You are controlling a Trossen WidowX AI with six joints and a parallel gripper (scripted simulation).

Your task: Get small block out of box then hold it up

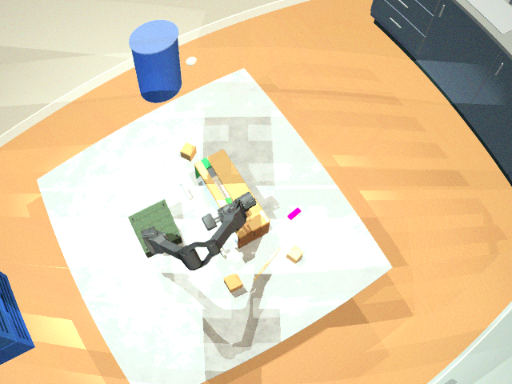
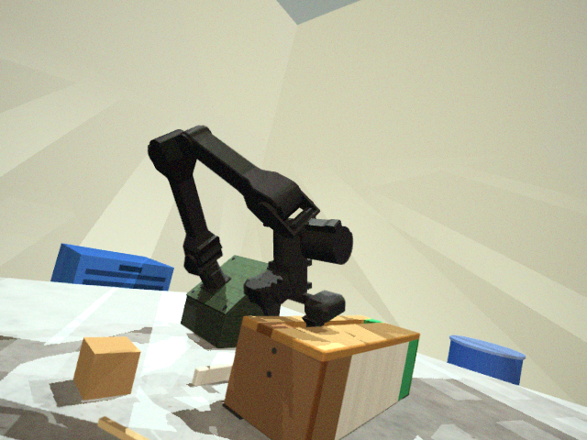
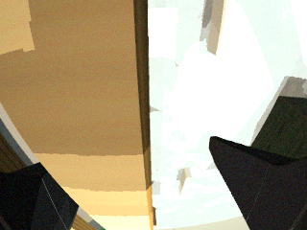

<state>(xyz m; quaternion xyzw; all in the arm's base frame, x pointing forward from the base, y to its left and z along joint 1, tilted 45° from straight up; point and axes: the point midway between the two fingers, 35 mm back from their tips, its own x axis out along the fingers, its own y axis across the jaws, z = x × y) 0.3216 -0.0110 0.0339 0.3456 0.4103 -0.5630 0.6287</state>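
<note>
My gripper tip is 40 mm short of the green block and 40 mm to the right of it. Also, from my gripper tip: long tan box (30 mm ahead, 60 mm to the left, 20 mm below); thin stick (90 mm ahead, 240 mm to the right, 80 mm below).
</note>
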